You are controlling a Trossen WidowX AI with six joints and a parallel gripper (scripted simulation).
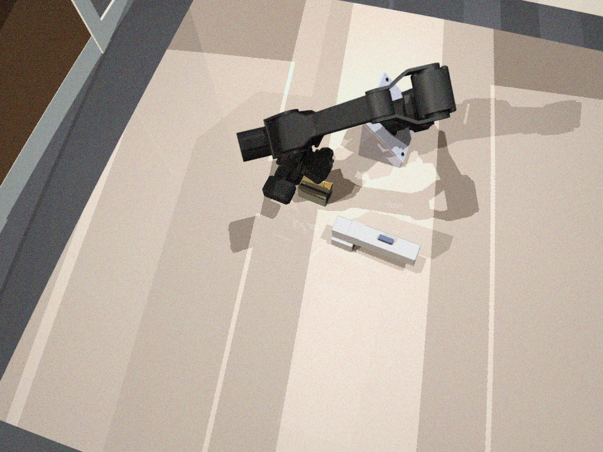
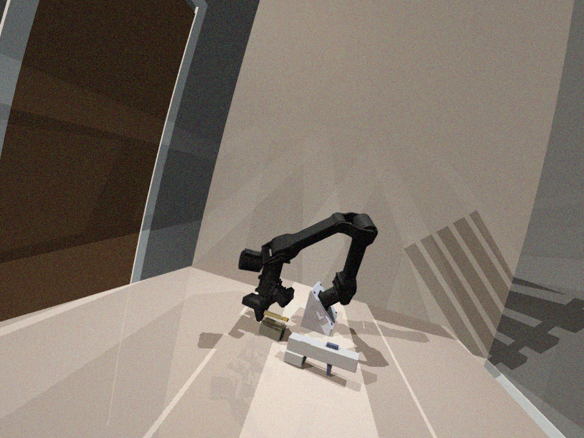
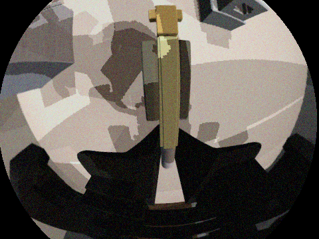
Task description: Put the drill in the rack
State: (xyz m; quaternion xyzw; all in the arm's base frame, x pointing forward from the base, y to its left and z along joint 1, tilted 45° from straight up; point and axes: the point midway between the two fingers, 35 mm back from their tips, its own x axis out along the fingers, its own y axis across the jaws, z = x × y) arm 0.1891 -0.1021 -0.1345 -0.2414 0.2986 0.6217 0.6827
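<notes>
Now: the drill 40 mm to the left of my gripper tip and 40 mm above it. From my gripper tip the other things lie so: olive rack: 50 mm to the left, 10 mm below, 10 mm ahead; grey block: 210 mm to the left, 100 mm ahead, 20 mm above; dark blue key: 230 mm to the left, 100 mm ahead, 30 mm above.
</notes>
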